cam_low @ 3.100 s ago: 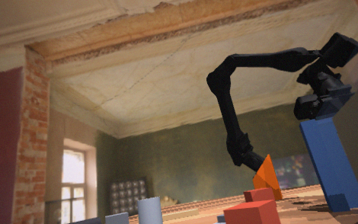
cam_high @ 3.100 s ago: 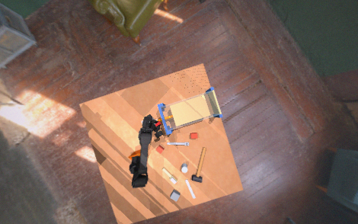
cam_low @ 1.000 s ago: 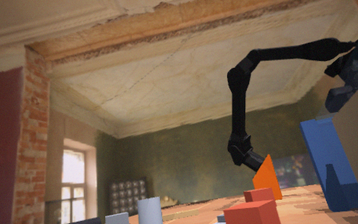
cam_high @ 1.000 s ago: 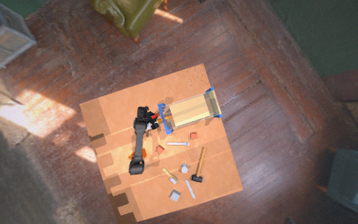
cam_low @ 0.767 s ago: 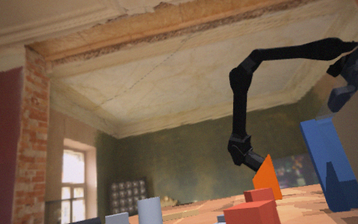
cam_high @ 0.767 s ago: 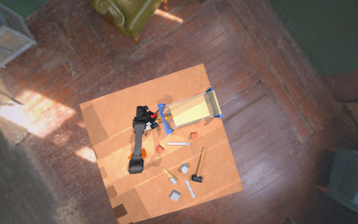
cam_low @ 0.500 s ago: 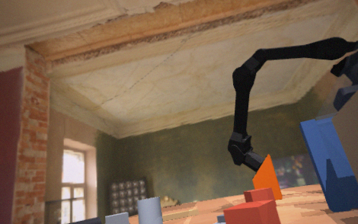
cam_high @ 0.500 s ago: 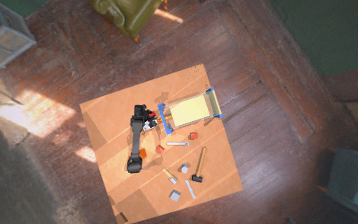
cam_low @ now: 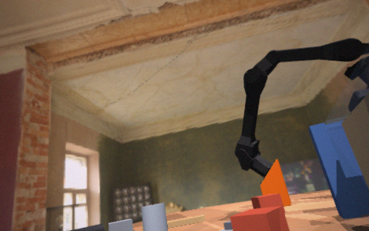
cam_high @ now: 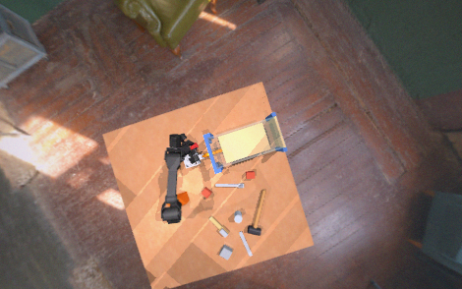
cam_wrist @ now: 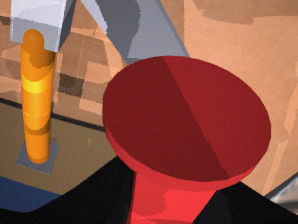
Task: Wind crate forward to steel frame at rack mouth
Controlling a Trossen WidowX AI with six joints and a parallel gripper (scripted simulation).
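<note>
The winch handle lies 40 mm behind my gripper tip, 40 mm to the right of it and 30 mm below it. The rest, counted from my gripper tip: grey hand winch: 90 mm behind, 90 mm to the right, 100 mm below; red knob: 20 mm behind, 10 mm to the right; clear-panelled guard cubby: 320 mm ahead, 60 mm to the right, 20 mm below.
</note>
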